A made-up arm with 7 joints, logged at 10 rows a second.
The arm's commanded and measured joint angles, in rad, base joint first. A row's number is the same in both.
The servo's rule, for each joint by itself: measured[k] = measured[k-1] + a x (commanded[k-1-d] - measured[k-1]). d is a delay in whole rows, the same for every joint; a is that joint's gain. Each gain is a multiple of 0.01, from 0.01 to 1. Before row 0 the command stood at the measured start. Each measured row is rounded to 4 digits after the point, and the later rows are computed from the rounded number. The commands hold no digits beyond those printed.
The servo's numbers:
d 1
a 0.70 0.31 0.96 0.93 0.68 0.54 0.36
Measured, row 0:
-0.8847 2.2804 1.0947 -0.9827 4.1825 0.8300 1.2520
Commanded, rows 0 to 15:
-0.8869 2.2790 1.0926 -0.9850 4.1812 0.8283 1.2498
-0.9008 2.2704 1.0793 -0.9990 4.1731 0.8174 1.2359
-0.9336 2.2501 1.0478 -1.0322 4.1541 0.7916 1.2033
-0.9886 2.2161 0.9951 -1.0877 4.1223 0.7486 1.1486
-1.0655 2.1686 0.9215 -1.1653 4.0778 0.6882 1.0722
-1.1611 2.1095 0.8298 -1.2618 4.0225 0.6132 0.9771
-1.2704 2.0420 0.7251 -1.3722 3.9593 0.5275 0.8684
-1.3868 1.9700 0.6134 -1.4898 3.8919 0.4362 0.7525
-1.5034 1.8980 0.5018 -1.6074 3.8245 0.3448 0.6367
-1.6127 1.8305 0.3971 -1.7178 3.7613 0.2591 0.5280
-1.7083 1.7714 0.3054 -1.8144 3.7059 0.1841 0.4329
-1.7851 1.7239 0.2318 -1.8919 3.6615 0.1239 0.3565
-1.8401 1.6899 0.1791 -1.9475 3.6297 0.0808 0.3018
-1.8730 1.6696 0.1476 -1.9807 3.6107 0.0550 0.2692
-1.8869 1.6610 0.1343 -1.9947 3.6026 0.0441 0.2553
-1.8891 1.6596 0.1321 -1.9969 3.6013 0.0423 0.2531
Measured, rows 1 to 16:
-0.8847 2.2804 1.0947 -0.9827 4.1825 0.8300 1.2520
-0.8862 2.2800 1.0927 -0.9848 4.1816 0.8291 1.2512
-0.8964 2.2770 1.0798 -0.9980 4.1758 0.8228 1.2457
-0.9224 2.2687 1.0491 -1.0298 4.1610 0.8060 1.2304
-0.9687 2.2524 0.9973 -1.0836 4.1347 0.7750 1.2010
-1.0365 2.2264 0.9245 -1.1596 4.0960 0.7281 1.1546
-1.1237 2.1902 0.8336 -1.2546 4.0460 0.6661 1.0907
-1.2264 2.1443 0.7294 -1.3640 3.9870 0.5913 1.0107
-1.3387 2.0903 0.6180 -1.4810 3.9223 0.5075 0.9177
-1.4540 2.0307 0.5064 -1.5986 3.8558 0.4196 0.8165
-1.5651 1.9686 0.4015 -1.7095 3.7915 0.3329 0.7126
-1.6653 1.9075 0.3092 -1.8071 3.7333 0.2525 0.6119
-1.7492 1.8506 0.2349 -1.8860 3.6845 0.1831 0.5200
-1.8128 1.8008 0.1813 -1.9432 3.6472 0.1279 0.4414
-1.8549 1.7601 0.1489 -1.9781 3.6224 0.0885 0.3794
-1.8773 1.7294 0.1349 -1.9935 3.6089 0.0645 0.3347

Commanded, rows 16 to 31:
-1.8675 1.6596 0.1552 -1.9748 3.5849 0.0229 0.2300
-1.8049 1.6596 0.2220 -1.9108 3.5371 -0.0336 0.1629
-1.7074 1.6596 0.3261 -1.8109 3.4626 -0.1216 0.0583
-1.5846 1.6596 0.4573 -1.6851 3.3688 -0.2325 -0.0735
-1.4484 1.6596 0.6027 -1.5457 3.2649 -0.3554 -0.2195
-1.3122 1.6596 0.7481 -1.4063 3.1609 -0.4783 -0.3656
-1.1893 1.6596 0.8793 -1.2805 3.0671 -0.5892 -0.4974
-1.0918 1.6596 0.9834 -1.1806 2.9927 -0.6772 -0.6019
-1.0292 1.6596 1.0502 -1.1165 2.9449 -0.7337 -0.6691
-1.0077 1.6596 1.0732 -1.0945 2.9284 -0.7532 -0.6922
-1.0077 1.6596 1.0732 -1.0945 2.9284 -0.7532 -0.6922
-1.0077 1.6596 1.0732 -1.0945 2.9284 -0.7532 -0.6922
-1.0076 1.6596 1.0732 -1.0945 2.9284 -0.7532 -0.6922
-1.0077 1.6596 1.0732 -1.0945 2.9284 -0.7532 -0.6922
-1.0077 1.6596 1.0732 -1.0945 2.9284 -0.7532 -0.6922
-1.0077 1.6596 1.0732 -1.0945 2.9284 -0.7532 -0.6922
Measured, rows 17 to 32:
-1.8856 1.7078 0.1322 -1.9967 3.6037 0.0525 0.3053
-1.8729 1.6929 0.1543 -1.9763 3.5909 0.0365 0.2782
-1.8253 1.6826 0.2193 -1.9154 3.5543 -0.0014 0.2367
-1.7428 1.6755 0.3218 -1.8182 3.4919 -0.0663 0.1725
-1.6321 1.6706 0.4519 -1.6944 3.4082 -0.1560 0.0839
-1.5035 1.6672 0.5967 -1.5561 3.3108 -0.2637 -0.0253
-1.3696 1.6648 0.7420 -1.4168 3.2089 -0.3796 -0.1478
-1.2434 1.6632 0.8738 -1.2900 3.1125 -0.4928 -0.2737
-1.1373 1.6621 0.9790 -1.1883 3.0310 -0.5924 -0.3919
-1.0616 1.6613 1.0474 -1.1215 2.9725 -0.6687 -0.4917
-1.0239 1.6608 1.0722 -1.0964 2.9425 -0.7143 -0.5639
-1.0126 1.6604 1.0732 -1.0946 2.9329 -0.7353 -0.6101
-1.0092 1.6602 1.0732 -1.0945 2.9298 -0.7450 -0.6397
-1.0081 1.6600 1.0732 -1.0945 2.9288 -0.7494 -0.6586
-1.0078 1.6599 1.0732 -1.0945 2.9285 -0.7515 -0.6707
-1.0077 1.6598 1.0732 -1.0945 2.9284 -0.7524 -0.6784

